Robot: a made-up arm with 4 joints.
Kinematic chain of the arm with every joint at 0, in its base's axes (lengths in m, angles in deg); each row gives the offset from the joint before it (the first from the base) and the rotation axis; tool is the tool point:
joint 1: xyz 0 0 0.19 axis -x
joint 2: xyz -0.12 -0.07 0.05 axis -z
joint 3: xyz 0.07 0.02 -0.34 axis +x
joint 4: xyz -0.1 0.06 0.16 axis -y
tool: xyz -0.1 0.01 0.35
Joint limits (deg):
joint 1: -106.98..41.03
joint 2: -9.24..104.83
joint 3: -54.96..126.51
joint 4: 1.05..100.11
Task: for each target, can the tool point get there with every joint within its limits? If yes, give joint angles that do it. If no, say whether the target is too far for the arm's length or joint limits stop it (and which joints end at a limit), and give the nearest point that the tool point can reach.
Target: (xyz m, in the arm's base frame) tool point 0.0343 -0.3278 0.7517
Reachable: no: joint limits stop it (at a limit: joint 1, joint 4) | nearest point -0.0195 -0.1054 0.5635 | short by 0.296 m
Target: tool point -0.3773 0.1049 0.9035
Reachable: no: joint limits stop it (at a limit: joint 1, joint 2) | nearest point -0.3203 0.1865 0.6179 | short by 0.302 m
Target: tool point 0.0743 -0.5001 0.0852
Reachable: no: joint limits stop it (at a limit: joint 2, joint 4) | nearest point -0.1824 -0.5305 0.0788 | short by 0.259 m
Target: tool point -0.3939 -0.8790 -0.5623
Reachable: no: too far | nearest point -0.2821 -0.5523 -0.2827 | short by 0.444 m
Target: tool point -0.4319 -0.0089 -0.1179
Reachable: yes | joints -91.42 2.68 51.41 32.03
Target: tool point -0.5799 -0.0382 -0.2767
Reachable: yes | joints -28.91 42.35 110.41 14.15
